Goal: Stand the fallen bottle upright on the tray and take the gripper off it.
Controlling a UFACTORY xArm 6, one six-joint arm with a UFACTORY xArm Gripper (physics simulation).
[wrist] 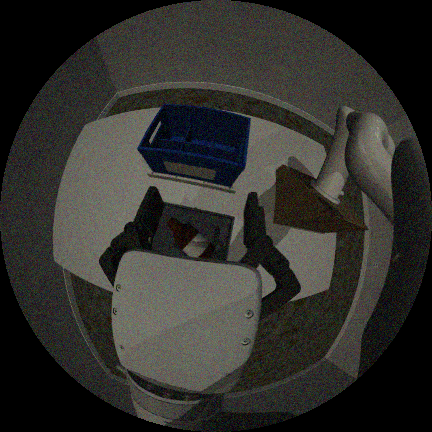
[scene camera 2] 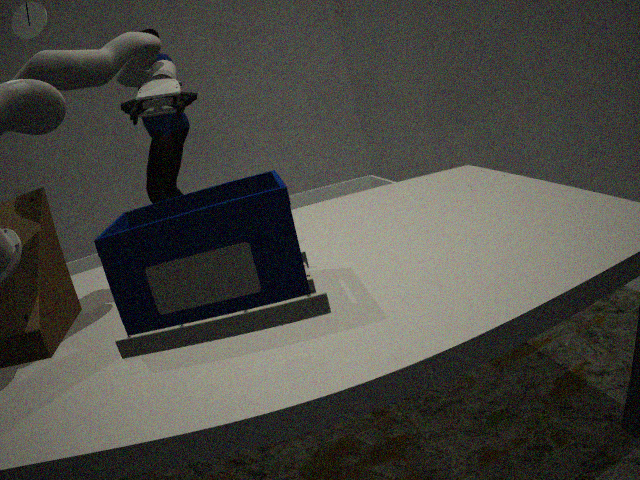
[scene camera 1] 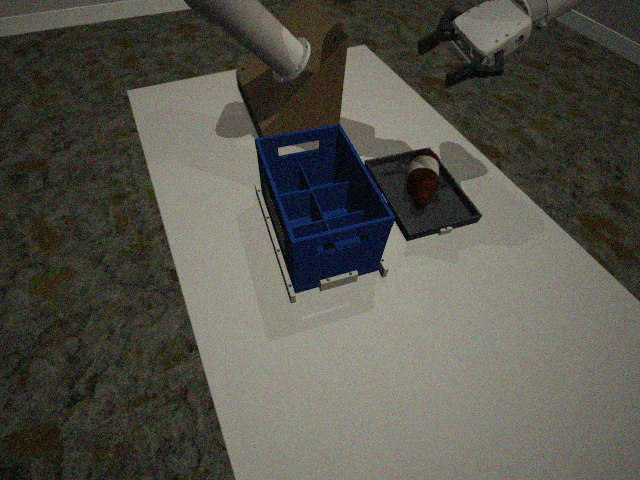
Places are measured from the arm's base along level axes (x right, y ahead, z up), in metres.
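Pixels of known places: gripper, fingertip midpoint: (wrist: pixel 201 197) (scene camera 2: pixel 156 115) (scene camera 1: pixel 432 64); arm's base, link origin: (wrist: pixel 324 192) (scene camera 1: pixel 292 61).
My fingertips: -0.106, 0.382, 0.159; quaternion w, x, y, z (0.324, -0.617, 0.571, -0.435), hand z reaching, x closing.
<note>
Ahead of a thing's pixels: the offset from my fingertips to its top centre, as dx, dy, dz.
The brown bottle @(-0.052, +0.030, -0.249) (scene camera 1: pixel 423 183) (wrist: pixel 184 234) with a white label lies on its side on the dark tray (scene camera 1: pixel 439 221) (wrist: pixel 225 230). Its neck points toward the crate side and the upper left in the wrist view, and toward the front in scene camera 1. My gripper (scene camera 1: pixel 438 63) (scene camera 2: pixel 159 114) (wrist: pixel 201 197) is open and empty, high above the tray and off to its outer side, apart from the bottle. Its housing hides the near edge of the tray in the wrist view. The bottle and tray do not show in scene camera 2.
A blue crate @(+0.232, +0.029, -0.152) (scene camera 1: pixel 341 258) (scene camera 2: pixel 276 258) (wrist: pixel 232 172) with dividers stands beside the tray, between low light rails @(+0.330, +0.016, -0.298) (scene camera 1: pixel 273 242) (scene camera 2: pixel 227 325). The arm's brown wooden base (scene camera 1: pixel 315 103) (scene camera 2: pixel 59 304) (wrist: pixel 300 205) stands behind. A person (scene camera 2: pixel 165 160) stands beyond the table.
</note>
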